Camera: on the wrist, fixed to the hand. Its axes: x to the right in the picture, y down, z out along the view.
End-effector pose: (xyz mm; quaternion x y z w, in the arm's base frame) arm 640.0 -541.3 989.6 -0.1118 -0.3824 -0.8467 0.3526
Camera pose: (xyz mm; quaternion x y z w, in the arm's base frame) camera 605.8 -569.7 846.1 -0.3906 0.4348 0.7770 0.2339
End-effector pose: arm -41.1 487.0 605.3 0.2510 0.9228 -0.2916 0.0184
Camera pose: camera -48.5 473.7 754.7 0.3887 -0.7623 0.3405 0.3898
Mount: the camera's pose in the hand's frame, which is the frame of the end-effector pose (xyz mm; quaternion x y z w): -26.5 -91.9 -115.8 0.1826 0.1749 -0.6700 0.6980
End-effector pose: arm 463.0 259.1 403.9 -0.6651 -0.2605 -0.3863 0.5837
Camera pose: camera 350.4 165.5 437.4 -0.1155 -0.5958 -0.7294 0.3156
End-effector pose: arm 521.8 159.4 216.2 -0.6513 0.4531 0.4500 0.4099
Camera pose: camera 629.9 79.5 283.2 -0.7620 0.0338 -0.1572 0.6273
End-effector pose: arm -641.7 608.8 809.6 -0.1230 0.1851 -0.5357 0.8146
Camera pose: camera -777.4 596.5 746.4 0.0326 0.0914 -0.9750 0.1998
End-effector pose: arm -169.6 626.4 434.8 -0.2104 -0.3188 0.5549 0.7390
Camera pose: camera -29.7 578.9 407.6 0.1046 -0.1329 -0.0864 0.9818
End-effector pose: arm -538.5 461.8 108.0 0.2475 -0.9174 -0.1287 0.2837
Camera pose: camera -416.8 387.1 154.6 0.8617 -0.4484 -0.0691 0.2271
